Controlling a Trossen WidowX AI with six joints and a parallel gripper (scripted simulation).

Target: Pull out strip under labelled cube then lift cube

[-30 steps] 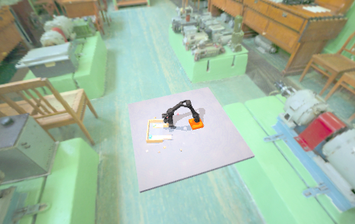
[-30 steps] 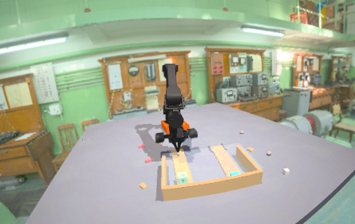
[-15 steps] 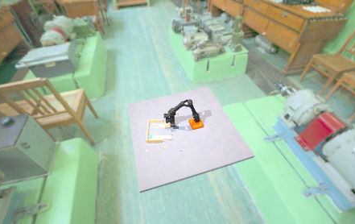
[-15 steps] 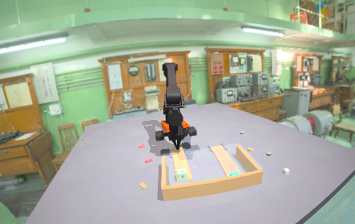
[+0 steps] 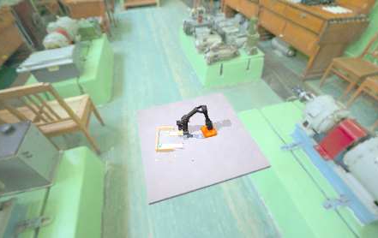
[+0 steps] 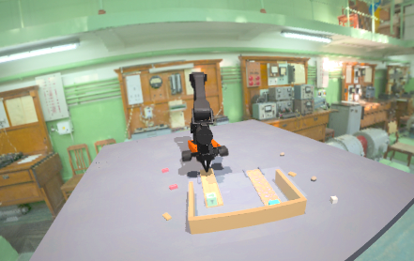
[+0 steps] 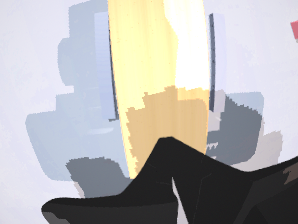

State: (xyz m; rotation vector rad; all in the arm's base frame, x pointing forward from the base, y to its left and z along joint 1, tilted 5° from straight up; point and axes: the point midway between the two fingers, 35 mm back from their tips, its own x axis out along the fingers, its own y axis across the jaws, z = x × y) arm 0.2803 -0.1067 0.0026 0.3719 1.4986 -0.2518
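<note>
Right now the strip is 9 cm ahead of my gripper tip and 4 cm to the right of it.
</note>
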